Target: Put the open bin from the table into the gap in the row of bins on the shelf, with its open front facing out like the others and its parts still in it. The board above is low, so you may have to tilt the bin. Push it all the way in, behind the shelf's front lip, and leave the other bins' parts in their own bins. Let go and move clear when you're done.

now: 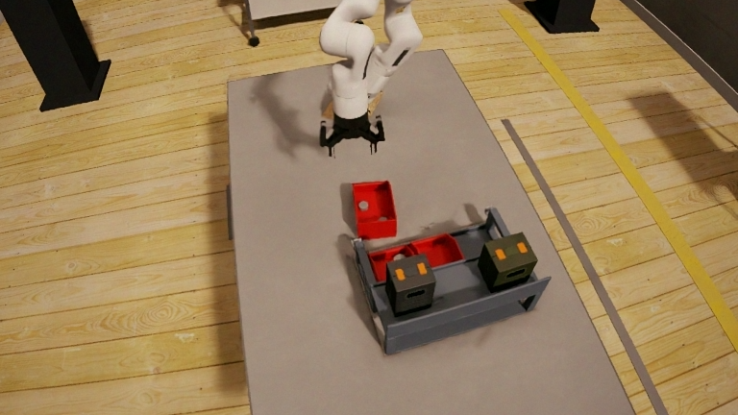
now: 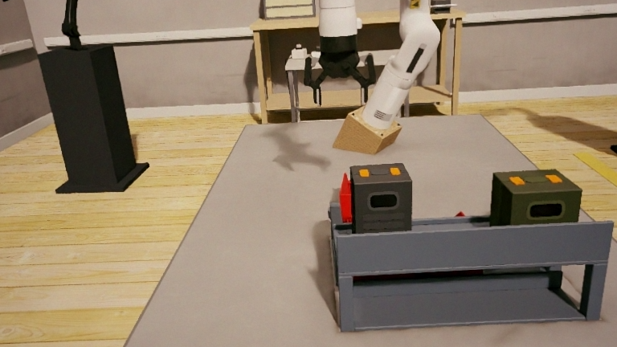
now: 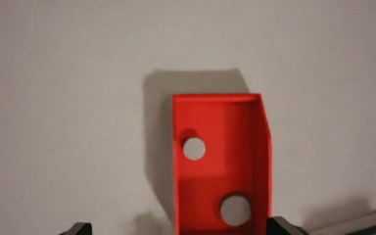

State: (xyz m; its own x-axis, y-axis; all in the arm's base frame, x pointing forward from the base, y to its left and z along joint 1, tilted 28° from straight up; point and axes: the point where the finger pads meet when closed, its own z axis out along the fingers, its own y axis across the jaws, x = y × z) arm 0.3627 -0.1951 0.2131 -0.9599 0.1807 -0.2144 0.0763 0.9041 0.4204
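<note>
My gripper is now 240 mm above the grey round part, 30 mm past it and 20 mm to the right of it. Also, from my hand: dark grey box: 320 mm ahead, 90 mm below, 60 mm to the left; then green box: 310 mm ahead, 290 mm to the left, 100 mm below; then grey shelf: 250 mm ahead, 180 mm below, 170 mm to the left.
</note>
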